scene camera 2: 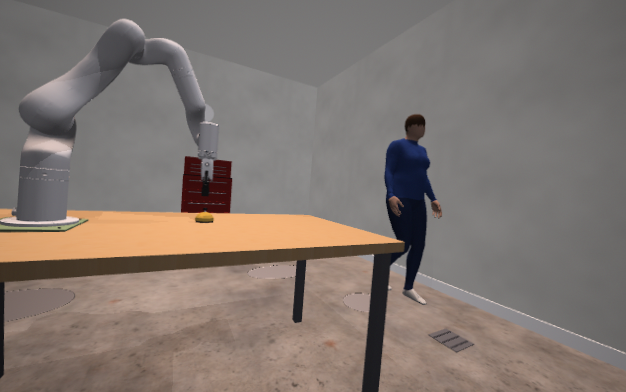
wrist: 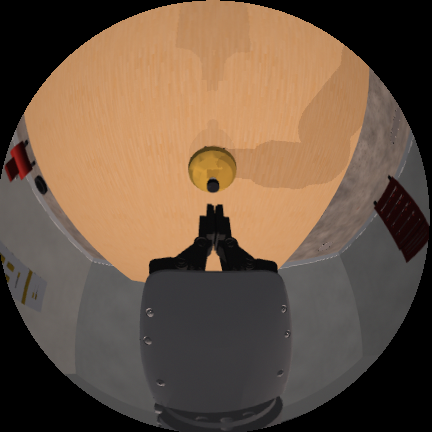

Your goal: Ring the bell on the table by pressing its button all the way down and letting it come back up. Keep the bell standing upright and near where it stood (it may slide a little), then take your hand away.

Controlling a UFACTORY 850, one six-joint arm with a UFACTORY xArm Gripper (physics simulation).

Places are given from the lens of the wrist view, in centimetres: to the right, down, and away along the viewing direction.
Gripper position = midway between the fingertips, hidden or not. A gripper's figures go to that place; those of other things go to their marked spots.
my gripper [wrist: 213, 213]: 0, 0, 15
yellow dome bell [wrist: 208, 162]: -1, -8, 19
